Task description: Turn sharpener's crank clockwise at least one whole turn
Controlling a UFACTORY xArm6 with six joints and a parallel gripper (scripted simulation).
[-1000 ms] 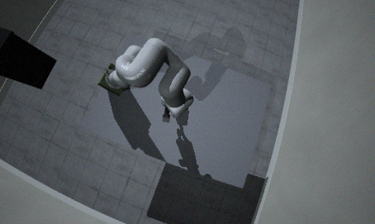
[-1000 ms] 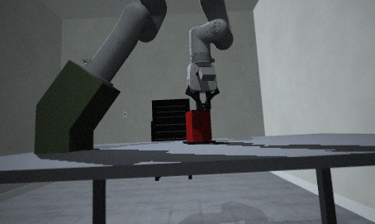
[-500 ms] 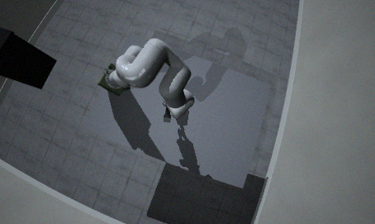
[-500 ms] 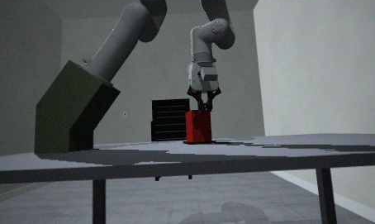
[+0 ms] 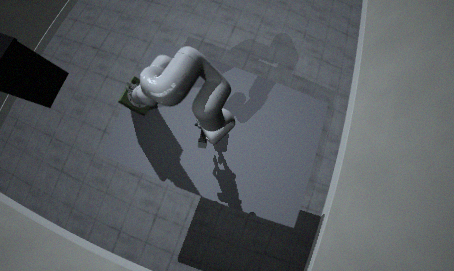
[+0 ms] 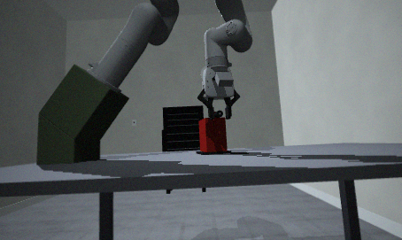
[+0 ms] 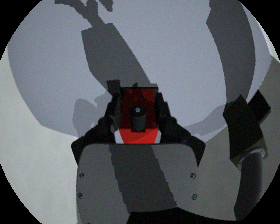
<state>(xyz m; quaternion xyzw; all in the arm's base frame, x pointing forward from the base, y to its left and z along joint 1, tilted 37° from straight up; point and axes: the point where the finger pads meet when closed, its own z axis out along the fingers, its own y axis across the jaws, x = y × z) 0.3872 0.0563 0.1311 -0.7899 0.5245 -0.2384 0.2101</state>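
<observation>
Now: the crank knob 10 mm behind my hand and 20 mm to the left of it.
</observation>
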